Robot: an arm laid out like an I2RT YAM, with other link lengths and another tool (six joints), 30 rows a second.
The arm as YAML. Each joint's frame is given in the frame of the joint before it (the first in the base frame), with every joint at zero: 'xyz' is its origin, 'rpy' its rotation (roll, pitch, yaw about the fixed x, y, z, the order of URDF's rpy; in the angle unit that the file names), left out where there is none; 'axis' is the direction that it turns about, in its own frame. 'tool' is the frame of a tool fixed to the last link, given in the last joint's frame.
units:
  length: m
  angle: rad
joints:
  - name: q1
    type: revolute
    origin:
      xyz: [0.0, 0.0, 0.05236]
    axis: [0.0, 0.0, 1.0]
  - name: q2
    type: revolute
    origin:
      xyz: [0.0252, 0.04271, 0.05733]
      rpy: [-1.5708, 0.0, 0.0]
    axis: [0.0, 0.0, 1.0]
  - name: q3
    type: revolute
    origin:
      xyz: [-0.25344, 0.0, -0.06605]
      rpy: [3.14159, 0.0, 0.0]
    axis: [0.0, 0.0, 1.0]
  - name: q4
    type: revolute
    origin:
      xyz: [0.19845, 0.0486, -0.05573]
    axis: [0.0, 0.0, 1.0]
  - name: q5
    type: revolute
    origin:
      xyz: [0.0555, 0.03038, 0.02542]
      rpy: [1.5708, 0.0, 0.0]
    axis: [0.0, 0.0, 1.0]
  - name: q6
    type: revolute
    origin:
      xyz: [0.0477, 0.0, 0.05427]
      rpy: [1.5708, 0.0, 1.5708]
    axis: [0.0, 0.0, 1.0]
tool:
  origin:
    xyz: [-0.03, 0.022, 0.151]
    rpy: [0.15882, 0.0, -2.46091]
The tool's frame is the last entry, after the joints.
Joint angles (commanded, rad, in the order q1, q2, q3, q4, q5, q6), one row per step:
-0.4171 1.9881 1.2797 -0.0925 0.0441 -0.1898
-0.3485 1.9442 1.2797 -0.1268 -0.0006 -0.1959
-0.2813 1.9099 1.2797 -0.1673 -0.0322 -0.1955
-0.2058 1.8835 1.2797 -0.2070 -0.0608 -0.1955
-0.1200 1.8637 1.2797 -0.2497 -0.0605 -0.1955
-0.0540 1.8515 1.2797 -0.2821 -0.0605 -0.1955
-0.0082 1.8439 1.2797 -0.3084 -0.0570 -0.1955
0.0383 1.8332 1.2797 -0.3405 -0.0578 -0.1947
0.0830 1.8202 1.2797 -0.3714 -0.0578 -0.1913
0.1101 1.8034 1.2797 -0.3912 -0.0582 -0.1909
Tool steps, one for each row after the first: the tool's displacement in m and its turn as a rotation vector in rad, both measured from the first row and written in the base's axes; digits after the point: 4 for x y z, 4 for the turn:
0.0083 0.0392 0.0143 0.0221 -0.0191 0.1042
0.0102 0.0765 0.0235 0.0466 -0.0205 0.1931
0.0087 0.1165 0.0296 0.0715 -0.0127 0.2880
0.0026 0.1545 0.0318 0.0789 0.0124 0.3727
-0.0045 0.1829 0.0324 0.0841 0.0346 0.4379
-0.0114 0.2013 0.0319 0.0856 0.0555 0.4805
-0.0205 0.2203 0.0322 0.0904 0.0784 0.5260
-0.0299 0.2377 0.0335 0.0947 0.0980 0.5673
-0.0360 0.2480 0.0375 0.0946 0.1023 0.5941

